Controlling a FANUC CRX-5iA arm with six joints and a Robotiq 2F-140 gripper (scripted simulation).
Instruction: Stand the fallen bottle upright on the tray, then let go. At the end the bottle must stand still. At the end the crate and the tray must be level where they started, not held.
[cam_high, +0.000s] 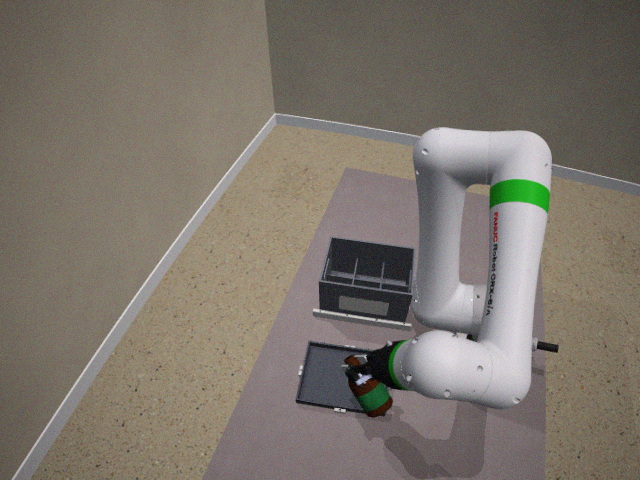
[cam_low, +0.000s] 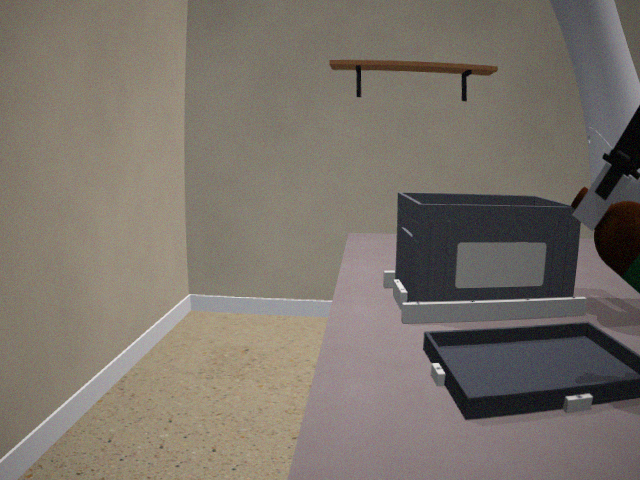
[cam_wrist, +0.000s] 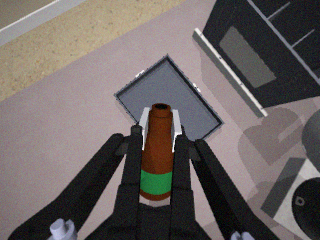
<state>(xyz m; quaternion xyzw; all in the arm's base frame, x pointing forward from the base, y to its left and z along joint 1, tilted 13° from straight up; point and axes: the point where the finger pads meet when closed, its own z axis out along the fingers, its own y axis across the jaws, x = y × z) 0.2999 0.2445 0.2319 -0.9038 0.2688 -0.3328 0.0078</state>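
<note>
Right now my hand is 4 cm above the bottle, 3 cm past it and 2 cm to the right of it. Round my hand: tray (21 cm below, 5 cm to the right, 4 cm ahead); then crate (34 cm to the right, 13 cm below, 8 cm ahead).
</note>
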